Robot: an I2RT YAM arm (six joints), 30 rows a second.
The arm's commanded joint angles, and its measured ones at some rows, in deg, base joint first. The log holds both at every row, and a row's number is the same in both.
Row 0, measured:
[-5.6 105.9 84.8 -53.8 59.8 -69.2]
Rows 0 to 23, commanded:
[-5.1 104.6 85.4 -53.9 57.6 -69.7]
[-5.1 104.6 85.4 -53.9 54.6 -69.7]
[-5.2 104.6 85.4 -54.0 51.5 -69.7]
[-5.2 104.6 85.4 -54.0 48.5 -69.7]
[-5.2 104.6 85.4 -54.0 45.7 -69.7]
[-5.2 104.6 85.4 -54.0 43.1 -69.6]
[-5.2 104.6 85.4 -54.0 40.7 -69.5]
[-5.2 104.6 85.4 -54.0 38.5 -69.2]
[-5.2 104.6 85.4 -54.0 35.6 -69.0]
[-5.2 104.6 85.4 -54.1 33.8 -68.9]
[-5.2 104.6 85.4 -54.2 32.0 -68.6]
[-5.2 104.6 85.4 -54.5 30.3 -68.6]
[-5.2 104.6 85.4 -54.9 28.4 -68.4]
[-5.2 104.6 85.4 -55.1 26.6 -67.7]
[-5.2 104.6 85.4 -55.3 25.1 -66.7]
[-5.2 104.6 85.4 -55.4 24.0 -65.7]
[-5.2 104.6 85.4 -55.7 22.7 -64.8]
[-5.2 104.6 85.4 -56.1 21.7 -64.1]
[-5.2 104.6 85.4 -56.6 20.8 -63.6]
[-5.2 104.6 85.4 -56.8 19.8 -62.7]
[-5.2 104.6 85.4 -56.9 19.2 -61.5]
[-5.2 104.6 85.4 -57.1 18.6 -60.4]
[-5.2 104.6 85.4 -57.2 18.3 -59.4]
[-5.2 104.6 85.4 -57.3 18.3 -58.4]
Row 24, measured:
[-5.6 105.9 84.8 -56.8 21.8 -63.1]
